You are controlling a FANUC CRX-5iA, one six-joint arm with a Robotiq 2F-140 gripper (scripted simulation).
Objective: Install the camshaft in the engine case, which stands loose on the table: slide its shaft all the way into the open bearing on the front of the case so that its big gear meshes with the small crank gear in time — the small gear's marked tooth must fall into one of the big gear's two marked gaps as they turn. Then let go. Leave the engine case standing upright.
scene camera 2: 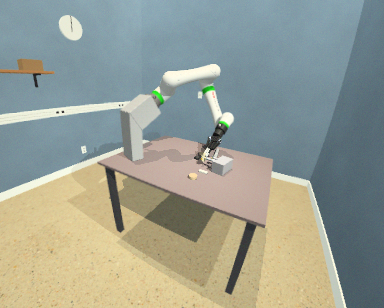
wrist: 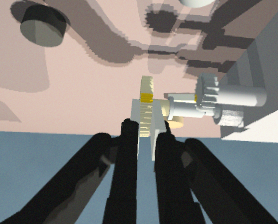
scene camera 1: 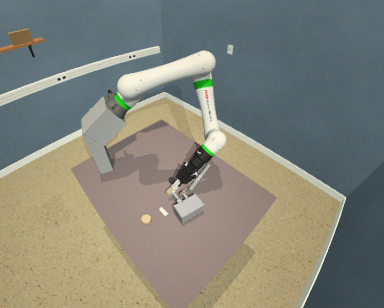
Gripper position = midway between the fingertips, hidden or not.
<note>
In view: the gripper [wrist: 144,112] and a grey crank gear [wrist: 206,92].
</note>
